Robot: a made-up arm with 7 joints.
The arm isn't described. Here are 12 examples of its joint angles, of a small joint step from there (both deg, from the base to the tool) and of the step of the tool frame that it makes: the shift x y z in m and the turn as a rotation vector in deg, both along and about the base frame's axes.
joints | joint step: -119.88 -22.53 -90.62 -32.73 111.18 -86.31 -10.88 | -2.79 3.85 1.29 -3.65 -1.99 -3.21 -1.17
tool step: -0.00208 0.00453 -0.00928 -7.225 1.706 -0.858
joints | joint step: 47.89 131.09 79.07 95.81 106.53 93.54 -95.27 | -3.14 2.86 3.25 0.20 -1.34 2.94 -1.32
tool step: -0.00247 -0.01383 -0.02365 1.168 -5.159 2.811
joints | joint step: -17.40 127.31 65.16 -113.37 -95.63 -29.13 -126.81 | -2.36 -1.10 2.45 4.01 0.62 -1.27 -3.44
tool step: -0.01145 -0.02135 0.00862 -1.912 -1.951 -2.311
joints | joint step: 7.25 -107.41 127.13 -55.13 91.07 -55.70 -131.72 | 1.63 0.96 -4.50 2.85 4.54 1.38 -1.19
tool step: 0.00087 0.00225 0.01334 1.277 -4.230 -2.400
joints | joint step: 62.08 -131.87 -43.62 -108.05 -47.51 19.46 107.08 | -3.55 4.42 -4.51 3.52 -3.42 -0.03 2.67
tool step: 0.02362 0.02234 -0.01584 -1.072 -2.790 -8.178
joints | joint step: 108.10 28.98 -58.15 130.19 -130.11 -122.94 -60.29 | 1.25 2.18 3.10 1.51 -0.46 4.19 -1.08
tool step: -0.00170 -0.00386 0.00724 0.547 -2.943 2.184
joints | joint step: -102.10 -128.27 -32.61 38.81 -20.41 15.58 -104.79 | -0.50 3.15 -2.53 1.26 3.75 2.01 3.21
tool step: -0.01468 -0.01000 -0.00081 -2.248 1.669 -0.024
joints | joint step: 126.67 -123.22 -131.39 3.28 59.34 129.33 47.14 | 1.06 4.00 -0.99 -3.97 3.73 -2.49 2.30
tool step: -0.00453 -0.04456 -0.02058 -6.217 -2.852 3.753
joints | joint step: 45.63 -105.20 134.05 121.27 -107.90 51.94 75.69 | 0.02 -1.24 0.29 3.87 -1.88 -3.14 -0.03
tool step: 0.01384 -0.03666 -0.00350 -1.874 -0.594 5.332
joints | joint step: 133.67 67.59 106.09 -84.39 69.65 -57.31 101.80 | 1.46 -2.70 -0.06 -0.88 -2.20 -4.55 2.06
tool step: -0.01467 -0.02496 0.01116 2.149 -1.367 -2.360
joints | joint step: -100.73 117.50 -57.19 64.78 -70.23 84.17 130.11 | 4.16 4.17 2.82 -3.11 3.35 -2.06 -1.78
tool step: 0.02699 -0.03528 -0.02684 9.029 7.390 -3.808
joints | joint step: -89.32 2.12 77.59 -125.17 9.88 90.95 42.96 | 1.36 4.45 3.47 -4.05 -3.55 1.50 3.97
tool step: -0.02001 -0.00039 0.02646 -3.959 0.791 -0.903
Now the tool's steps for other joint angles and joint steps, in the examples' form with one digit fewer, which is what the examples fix.
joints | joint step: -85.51 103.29 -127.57 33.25 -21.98 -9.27 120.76 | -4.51 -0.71 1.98 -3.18 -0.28 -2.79 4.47
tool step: 0.0075 0.0160 0.0122 -4.29 2.03 0.25
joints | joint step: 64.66 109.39 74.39 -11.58 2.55 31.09 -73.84 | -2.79 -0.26 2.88 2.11 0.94 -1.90 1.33
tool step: 0.0040 -0.0023 -0.0064 -0.25 1.60 -2.98
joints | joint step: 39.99 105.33 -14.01 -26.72 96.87 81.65 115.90 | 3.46 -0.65 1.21 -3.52 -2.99 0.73 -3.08
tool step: -0.0084 0.0128 0.0063 5.39 1.37 0.94
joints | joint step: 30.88 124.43 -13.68 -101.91 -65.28 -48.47 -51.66 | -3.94 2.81 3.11 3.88 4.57 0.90 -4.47
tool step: -0.0071 -0.0206 0.0001 -4.37 -3.41 5.74
